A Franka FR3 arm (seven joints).
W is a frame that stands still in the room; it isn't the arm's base.
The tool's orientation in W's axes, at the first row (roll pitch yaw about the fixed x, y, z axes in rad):
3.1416, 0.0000, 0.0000
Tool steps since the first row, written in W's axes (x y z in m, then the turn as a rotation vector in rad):
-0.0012, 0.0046, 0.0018, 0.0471, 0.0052, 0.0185
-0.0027, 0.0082, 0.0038, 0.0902, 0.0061, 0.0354
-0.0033, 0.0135, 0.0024, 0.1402, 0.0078, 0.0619
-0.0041, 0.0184, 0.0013, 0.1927, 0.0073, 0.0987
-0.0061, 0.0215, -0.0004, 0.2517, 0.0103, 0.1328
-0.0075, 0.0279, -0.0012, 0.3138, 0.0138, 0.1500
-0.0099, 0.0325, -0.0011, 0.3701, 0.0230, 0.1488
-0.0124, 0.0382, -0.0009, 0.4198, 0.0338, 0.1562
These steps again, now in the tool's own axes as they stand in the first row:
-0.0012, -0.0046, -0.0018, 0.0471, -0.0052, -0.0185
-0.0027, -0.0082, -0.0038, 0.0902, -0.0061, -0.0354
-0.0033, -0.0135, -0.0024, 0.1402, -0.0078, -0.0619
-0.0041, -0.0184, -0.0013, 0.1927, -0.0073, -0.0987
-0.0061, -0.0215, 0.0004, 0.2517, -0.0103, -0.1328
-0.0075, -0.0279, 0.0012, 0.3138, -0.0138, -0.1500
-0.0099, -0.0325, 0.0011, 0.3701, -0.0230, -0.1488
-0.0124, -0.0382, 0.0009, 0.4198, -0.0338, -0.1562

